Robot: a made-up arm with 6 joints. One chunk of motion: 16 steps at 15 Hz.
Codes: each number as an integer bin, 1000 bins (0 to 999) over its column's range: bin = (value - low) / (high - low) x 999, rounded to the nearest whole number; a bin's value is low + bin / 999 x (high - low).
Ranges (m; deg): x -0.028..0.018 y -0.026..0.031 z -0.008..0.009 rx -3..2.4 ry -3.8..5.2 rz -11.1..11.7
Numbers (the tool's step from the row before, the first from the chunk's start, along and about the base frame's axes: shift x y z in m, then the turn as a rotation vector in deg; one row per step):
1: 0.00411 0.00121 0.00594 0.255 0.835 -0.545
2: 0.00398 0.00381 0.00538 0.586 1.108 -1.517
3: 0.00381 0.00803 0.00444 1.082 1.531 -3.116
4: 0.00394 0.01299 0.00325 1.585 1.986 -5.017
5: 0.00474 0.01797 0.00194 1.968 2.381 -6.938
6: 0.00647 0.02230 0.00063 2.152 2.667 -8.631
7: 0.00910 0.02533 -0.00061 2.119 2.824 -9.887
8: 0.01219 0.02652 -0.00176 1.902 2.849 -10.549
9: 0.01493 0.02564 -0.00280 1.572 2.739 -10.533
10: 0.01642 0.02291 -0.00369 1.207 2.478 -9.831
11: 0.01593 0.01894 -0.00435 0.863 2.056 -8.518
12: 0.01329 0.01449 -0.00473 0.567 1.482 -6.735
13: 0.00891 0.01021 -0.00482 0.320 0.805 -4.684
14: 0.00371 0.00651 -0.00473 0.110 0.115 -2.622
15: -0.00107 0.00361 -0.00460 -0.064 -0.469 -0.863
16: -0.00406 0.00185 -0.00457 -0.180 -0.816 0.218
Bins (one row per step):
1: 697 477 819 602 514 462
2: 695 522 786 663 545 420
3: 691 596 731 755 592 350
4: 694 683 661 848 642 267
5: 711 771 584 919 686 182
6: 749 847 507 953 718 108
7: 806 900 434 947 735 53
8: 873 920 367 907 738 24
9: 932 905 306 846 726 25
10: 965 857 253 778 697 56
11: 954 788 214 715 650 113
12: 897 710 192 660 586 191
13: 802 635 187 614 511 281
14: 689 570 192 575 435 371
15: 585 519 200 543 370 449
16: 520 488 202 522 331 496

